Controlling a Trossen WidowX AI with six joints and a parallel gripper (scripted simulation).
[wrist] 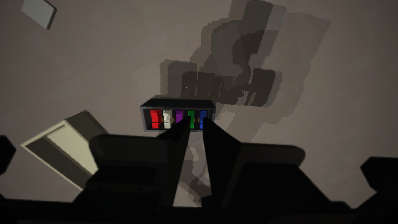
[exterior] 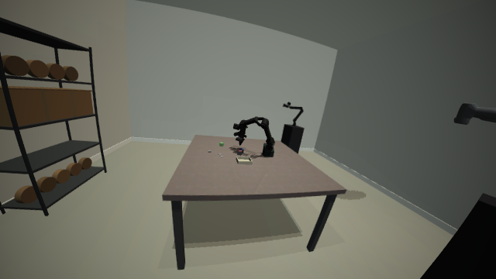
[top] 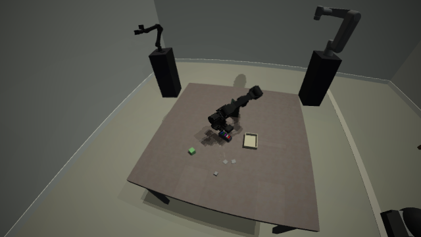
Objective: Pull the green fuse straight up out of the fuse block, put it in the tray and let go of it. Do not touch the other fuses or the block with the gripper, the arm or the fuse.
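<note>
My gripper tip is now 10 mm past the green fuse, 20 mm to the right of it and 60 mm above it. Round my gripper tip: tray (30 mm ahead, 240 mm to the left, 80 mm below).
</note>
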